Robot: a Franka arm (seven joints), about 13 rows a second.
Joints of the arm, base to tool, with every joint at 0 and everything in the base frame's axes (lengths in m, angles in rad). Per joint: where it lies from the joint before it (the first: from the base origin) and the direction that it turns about. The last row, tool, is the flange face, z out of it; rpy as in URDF.
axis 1: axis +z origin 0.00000 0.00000 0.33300
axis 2: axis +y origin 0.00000 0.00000 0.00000
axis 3: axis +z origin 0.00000 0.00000 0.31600
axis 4: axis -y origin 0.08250 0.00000 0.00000
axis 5: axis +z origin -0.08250 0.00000 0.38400
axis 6: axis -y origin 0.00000 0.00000 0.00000
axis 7: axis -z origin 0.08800 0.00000 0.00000
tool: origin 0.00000 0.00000 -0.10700 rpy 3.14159 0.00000 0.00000
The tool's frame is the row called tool.
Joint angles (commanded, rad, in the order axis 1, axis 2, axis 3, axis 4, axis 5, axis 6, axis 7), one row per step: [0.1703, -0.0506, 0.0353, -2.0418, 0.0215, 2.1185, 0.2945]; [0.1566, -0.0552, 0.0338, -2.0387, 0.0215, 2.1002, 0.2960]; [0.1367, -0.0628, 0.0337, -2.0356, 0.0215, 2.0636, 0.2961]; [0.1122, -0.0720, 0.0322, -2.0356, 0.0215, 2.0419, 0.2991]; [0.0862, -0.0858, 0.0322, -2.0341, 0.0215, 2.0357, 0.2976]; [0.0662, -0.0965, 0.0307, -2.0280, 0.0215, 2.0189, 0.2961]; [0.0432, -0.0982, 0.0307, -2.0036, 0.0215, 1.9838, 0.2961]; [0.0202, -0.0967, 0.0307, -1.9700, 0.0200, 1.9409, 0.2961]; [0.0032, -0.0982, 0.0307, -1.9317, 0.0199, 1.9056, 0.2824]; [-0.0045, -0.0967, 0.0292, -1.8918, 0.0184, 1.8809, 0.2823]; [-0.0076, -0.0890, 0.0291, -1.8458, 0.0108, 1.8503, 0.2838]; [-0.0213, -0.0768, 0.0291, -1.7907, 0.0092, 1.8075, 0.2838]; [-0.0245, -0.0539, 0.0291, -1.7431, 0.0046, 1.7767, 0.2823]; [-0.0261, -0.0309, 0.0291, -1.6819, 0.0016, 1.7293, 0.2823]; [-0.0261, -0.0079, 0.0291, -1.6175, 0.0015, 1.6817, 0.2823]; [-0.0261, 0.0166, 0.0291, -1.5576, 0.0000, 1.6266, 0.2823]
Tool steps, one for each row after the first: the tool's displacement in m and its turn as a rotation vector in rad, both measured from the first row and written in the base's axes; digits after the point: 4 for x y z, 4 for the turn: [-0.0002, -0.0085, 0.0022, -0.0018, 0.0105, -0.0164]; [-0.0023, -0.0199, 0.0043, -0.0065, 0.0359, -0.0358]; [-0.0035, -0.0343, 0.0072, -0.0080, 0.0484, -0.0644]; [-0.0041, -0.0485, 0.0147, -0.0064, 0.0394, -0.0888]; [-0.0053, -0.0602, 0.0218, -0.0062, 0.0395, -0.1085]; [-0.0042, -0.0723, 0.0312, -0.0068, 0.0485, -0.1308]; [-0.0027, -0.0846, 0.0426, -0.0087, 0.0591, -0.1525]; [-0.0012, -0.0936, 0.0587, -0.0090, 0.0544, -0.1552]; [0.0013, -0.0985, 0.0750, -0.0085, 0.0406, -0.1635]; [0.0045, -0.1007, 0.0904, -0.0146, 0.0323, -0.1663]; [0.0078, -0.1082, 0.1066, -0.0155, 0.0321, -0.1793]; [0.0138, -0.1105, 0.1142, -0.0201, 0.0378, -0.1802]; [0.0185, -0.1117, 0.1267, -0.0232, 0.0468, -0.1813]; [0.0227, -0.1119, 0.1404, -0.0232, 0.0530, -0.1811]; [0.0258, -0.1122, 0.1501, -0.0258, 0.0726, -0.1808]
